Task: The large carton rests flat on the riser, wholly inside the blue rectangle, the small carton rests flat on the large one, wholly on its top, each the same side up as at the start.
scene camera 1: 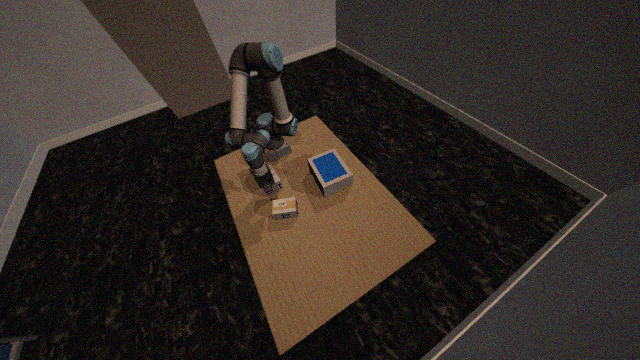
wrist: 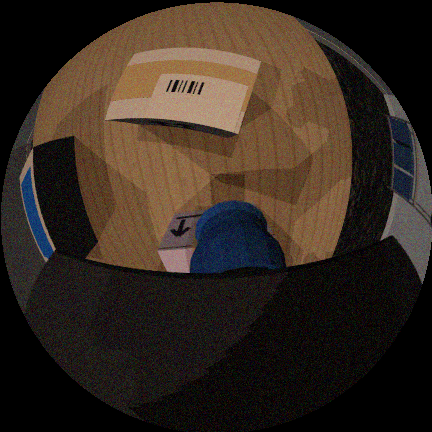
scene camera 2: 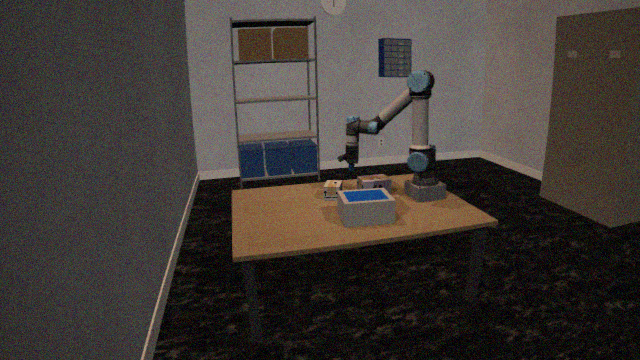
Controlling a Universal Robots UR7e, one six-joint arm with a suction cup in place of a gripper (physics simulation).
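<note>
The large carton, pinkish-lilac with dark marks (scene camera 1: 276, 176) (scene camera 2: 374, 183) (wrist: 175, 260), stands on the table near the arm's base, partly hidden by the arm in scene view 1 and by the gripper in the wrist view. The small carton, white and tan with a barcode on top (scene camera 1: 284, 204) (scene camera 2: 333, 189) (wrist: 183, 88), rests flat on the table beside it, apart from it. The grey riser (scene camera 1: 338, 187) (scene camera 2: 367, 214) bears the blue rectangle (scene camera 1: 329, 167) (scene camera 2: 366, 195) (wrist: 37, 220), which has no carton on it. My suction gripper (scene camera 2: 351, 168) (wrist: 231, 222) is open, with its blue cup above the cartons' level, holding nothing.
The wooden table (scene camera 1: 340, 265) (scene camera 2: 280, 225) bears the cartons, riser and arm base (scene camera 2: 425, 190). The riser stands across from the cartons, towards the table's other long edge. A shelf rack (scene camera 2: 318, 100) stands behind the table, and a tan cabinet (scene camera 2: 590, 120) is at the right in scene view 2.
</note>
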